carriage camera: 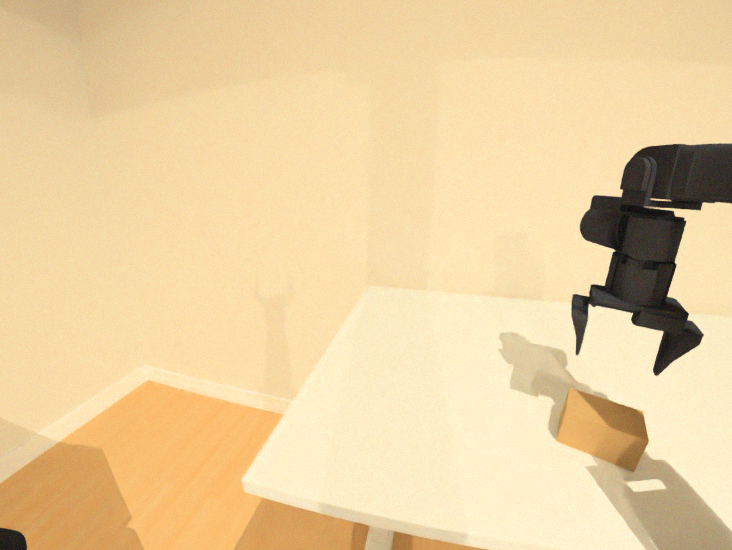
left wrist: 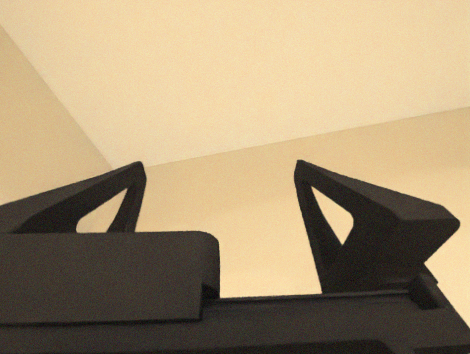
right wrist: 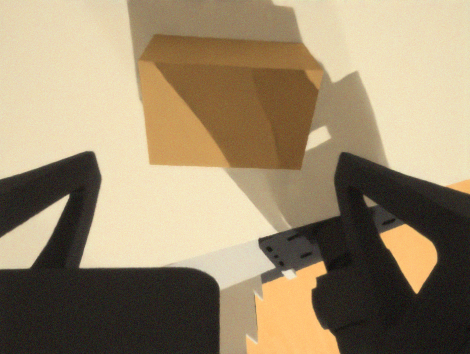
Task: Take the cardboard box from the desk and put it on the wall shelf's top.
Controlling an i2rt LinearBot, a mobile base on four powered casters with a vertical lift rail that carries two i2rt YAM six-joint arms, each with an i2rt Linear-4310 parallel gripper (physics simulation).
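Frame: origin at the left arm's base, x left, y back, z up, level; centimetres.
Where they show: left gripper, fingertip midpoint: [left wrist: 220, 169]; right gripper, fingertip midpoint: [carriage camera: 614, 363] [right wrist: 219, 165]; right arm's base, origin of the base link: [right wrist: 337, 224].
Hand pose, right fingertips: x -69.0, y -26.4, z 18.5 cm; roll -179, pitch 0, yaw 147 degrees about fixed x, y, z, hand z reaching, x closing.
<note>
After its pixels a point has its place.
A brown cardboard box [carriage camera: 602, 426] @[x -66.3, y -22.1, z 11.2 cm] [right wrist: 225, 115] @[x -68.5, y -25.1, z 11.4 cm] lies on the white desk [carriage camera: 414, 402] @[x -42.2, y -33.3, z 5.9 cm] [right wrist: 60, 90] @[x -58.1, y -30.9, z 5.9 cm], at the right in the carriage view. My right gripper [carriage camera: 616, 363] @[x -69.0, y -26.3, z 18.5 cm] [right wrist: 219, 165] @[x -69.0, y -26.3, z 18.5 cm] is open and empty, pointing down above the box. In the right wrist view the box lies beyond the fingertips, between their lines, with its long side running across. My left gripper [left wrist: 220, 169] @[x -0.4, y -3.1, z 43.4 cm] is open and empty, facing the upper wall and ceiling, away from the desk. The wall shelf does not show in these views.
The desk's left end stands near a wall [carriage camera: 236, 206] @[x 19.9, y -108.3, z 31.7 cm]. A wooden floor [carriage camera: 177, 461] @[x 43.0, y -73.6, z -66.1 cm] with a white skirting board [carriage camera: 213, 389] @[x 46.0, y -112.4, z -60.6 cm] lies left of the desk. In the right wrist view, dark and pale parts of the robot [right wrist: 295, 250] @[x -63.1, y 0.4, z 1.0 cm] show beside the desk's edge.
</note>
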